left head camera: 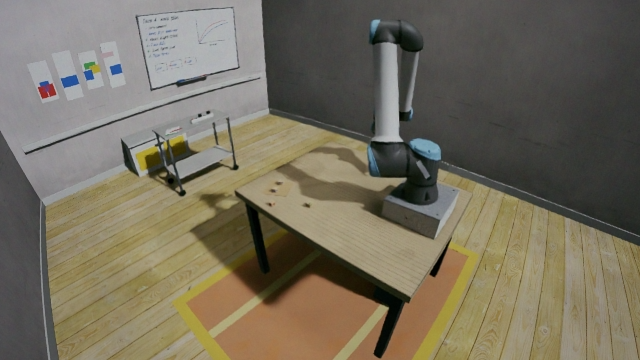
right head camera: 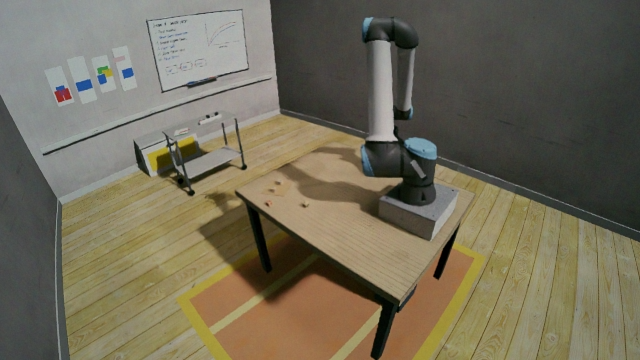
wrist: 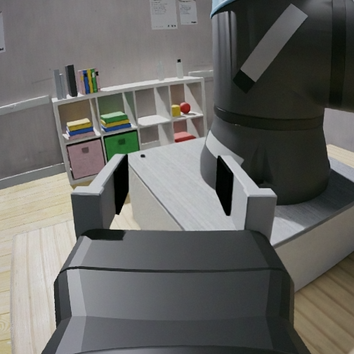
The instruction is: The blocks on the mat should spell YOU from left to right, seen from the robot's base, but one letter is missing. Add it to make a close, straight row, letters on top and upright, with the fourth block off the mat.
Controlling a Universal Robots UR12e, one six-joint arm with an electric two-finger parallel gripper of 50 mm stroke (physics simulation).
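Note:
My gripper [wrist: 172,172] is open and empty, pointing at the robot's base; it is hidden behind the arm in both head views. The mat [left head camera: 284,191] [right head camera: 283,191] lies near the table's far left end. Two small blocks stand on it, one block [left head camera: 279,183] [right head camera: 278,183] further back and one block [left head camera: 273,190] [right head camera: 272,189] nearer the front. A reddish block [left head camera: 271,203] [right head camera: 269,203] lies off the mat by the table's front left edge. Another block [left head camera: 307,204] [right head camera: 305,204] lies off the mat, nearer the base. The letters are too small to read.
The table [left head camera: 350,225] [right head camera: 345,225] carries the robot's grey base block [left head camera: 410,216] [right head camera: 406,217] [wrist: 165,175] at its right end. A cart [left head camera: 200,162] [right head camera: 210,162] stands on the floor beyond the table. A shelf unit [wrist: 135,89] stands by the wall in the wrist view.

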